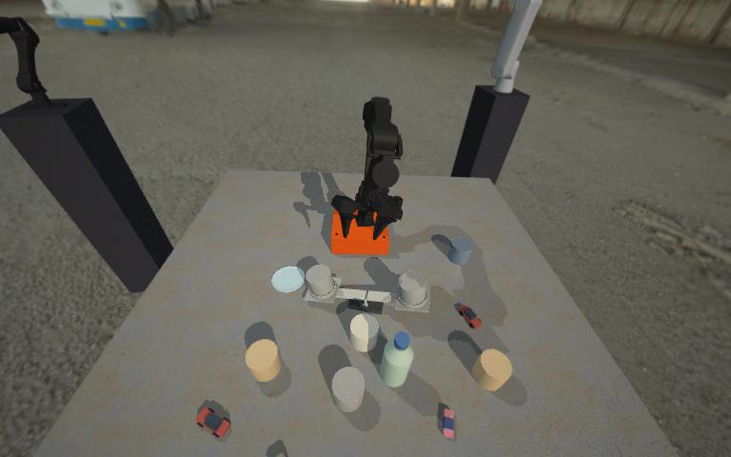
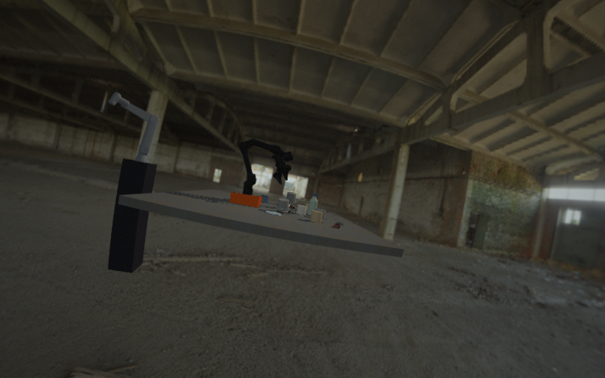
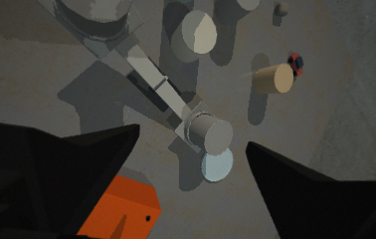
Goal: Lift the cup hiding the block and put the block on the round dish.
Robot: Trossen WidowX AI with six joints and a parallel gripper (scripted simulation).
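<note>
The pale green block is 110 mm to the right of my gripper tip and 160 mm below it. The rest, counted from my gripper tip: green bottle 270 mm ahead, 30 mm to the left, 90 mm below; then small balance 60 mm ahead, 10 mm to the left, 180 mm below; then cream cylinder 150 mm ahead, 30 mm to the right, 170 mm below.
</note>
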